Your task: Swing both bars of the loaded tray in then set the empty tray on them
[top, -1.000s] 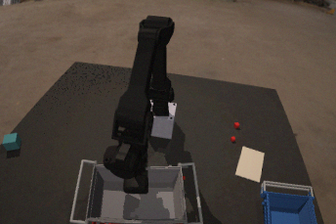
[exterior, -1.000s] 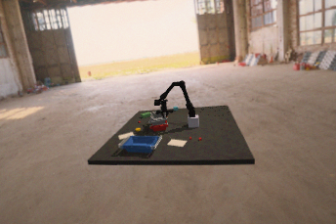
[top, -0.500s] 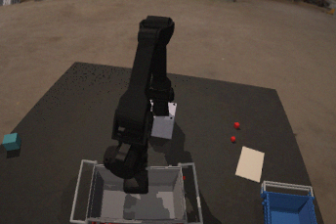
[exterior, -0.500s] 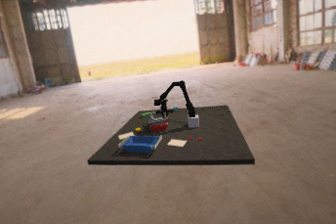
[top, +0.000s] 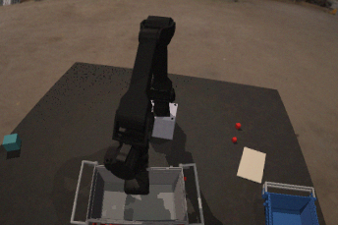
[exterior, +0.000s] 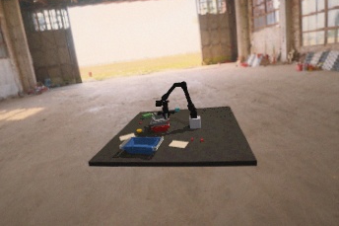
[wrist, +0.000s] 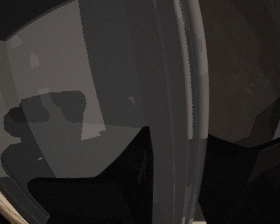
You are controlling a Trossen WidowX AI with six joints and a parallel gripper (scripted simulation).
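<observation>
The grey tray lies 70 mm ahead of my gripper tip and 30 mm above it. Also, from my gripper tip: yellow object: 310 mm ahead, 30 mm to the left, 80 mm below; then green block: 260 mm ahead, 430 mm to the right, 70 mm below; then teal cube: 150 mm behind, 550 mm to the right, 60 mm below.
</observation>
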